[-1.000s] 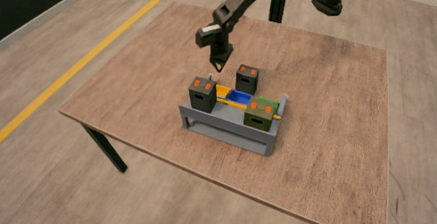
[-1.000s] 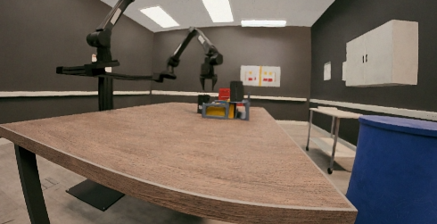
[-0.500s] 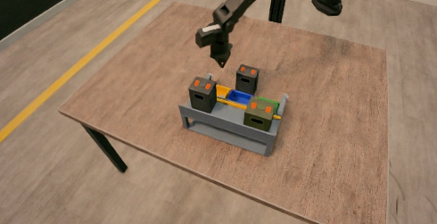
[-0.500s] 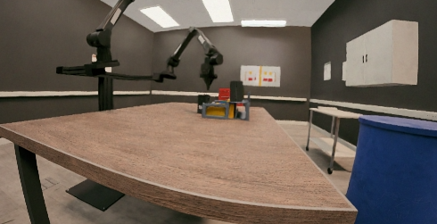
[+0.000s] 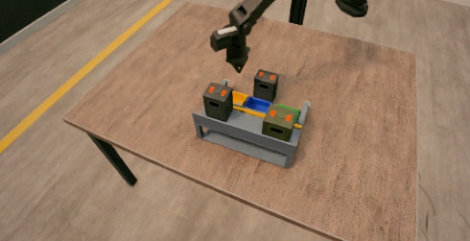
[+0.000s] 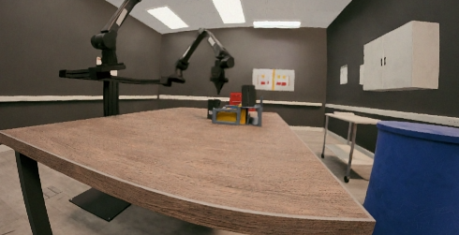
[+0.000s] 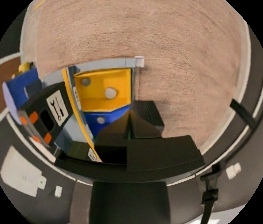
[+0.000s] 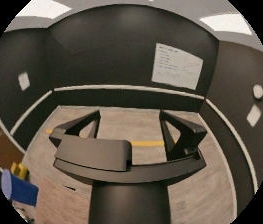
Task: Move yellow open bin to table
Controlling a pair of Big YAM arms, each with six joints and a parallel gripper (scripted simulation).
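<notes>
My left hand is 120 mm above the yellow open bin, 80 mm short of it and 10 mm to the right of it. Also, from my left hand: grey shelf: 120 mm to the left, 100 mm below, 100 mm ahead; then dark lidded bin: 100 mm to the left, 100 mm below, 60 mm behind.
</notes>
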